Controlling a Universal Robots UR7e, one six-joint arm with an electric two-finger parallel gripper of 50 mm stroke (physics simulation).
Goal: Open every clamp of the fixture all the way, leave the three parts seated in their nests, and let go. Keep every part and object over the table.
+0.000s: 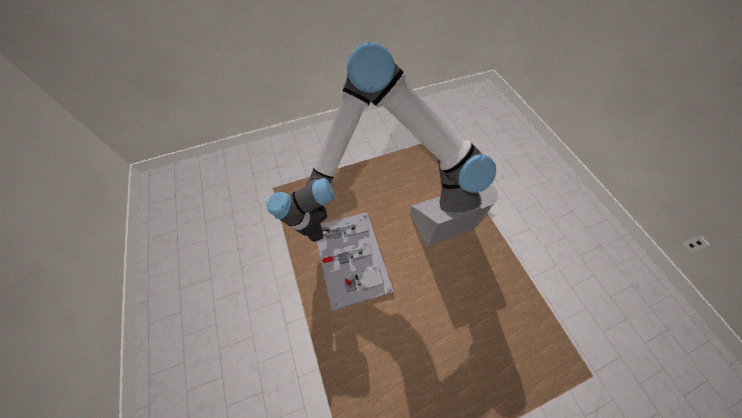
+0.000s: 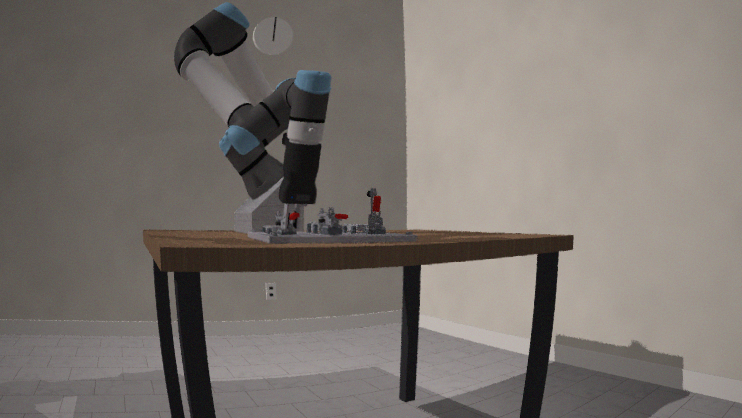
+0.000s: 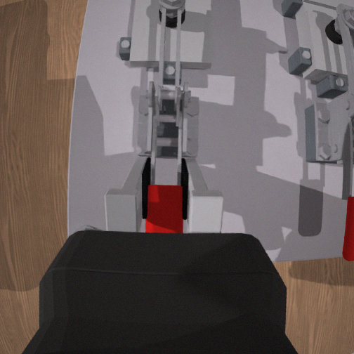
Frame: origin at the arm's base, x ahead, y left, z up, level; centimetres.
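Where they show: gripper, fingertip midpoint: (image 1: 329,234) (image 2: 290,227); arm's base at its link origin: (image 1: 460,203) (image 2: 269,184).
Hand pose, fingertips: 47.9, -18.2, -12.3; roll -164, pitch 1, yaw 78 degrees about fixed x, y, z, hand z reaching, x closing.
Each offset is from my fingertips to the centre of the thing, as dx, dy, dz. "*": to the spot under its first point.
My gripper (image 1: 316,238) (image 2: 292,217) (image 3: 165,176) is shut on the red handle (image 3: 165,215) of an end clamp. That clamp's arm (image 3: 170,45) lies low, its black tip over a light grey part (image 3: 142,42). The middle clamp has a red handle @[* +5.0, +10.3, +2.9] (image 1: 327,259) (image 2: 341,216) (image 3: 350,227) lying low, and its black tip is over a second part (image 3: 320,42). The far-end clamp @[* +0.6, +23.0, +4.6] (image 1: 353,282) (image 2: 375,212) stands with its arm and red handle upright; the third part @[-6.0, +23.9, -0.3] (image 1: 371,278) shows beside it. The fixture plate @[-3.7, +12.1, -2.4] (image 1: 358,299) (image 2: 342,238) (image 3: 95,200) carries all three clamps.
The fixture plate lies on the wooden table (image 1: 394,181) (image 2: 363,257) (image 3: 35,150), near one long edge. The arm's grey pedestal (image 1: 449,231) (image 2: 254,212) stands on the table across from the clamps. Small grey locating blocks (image 3: 299,61) surround the parts.
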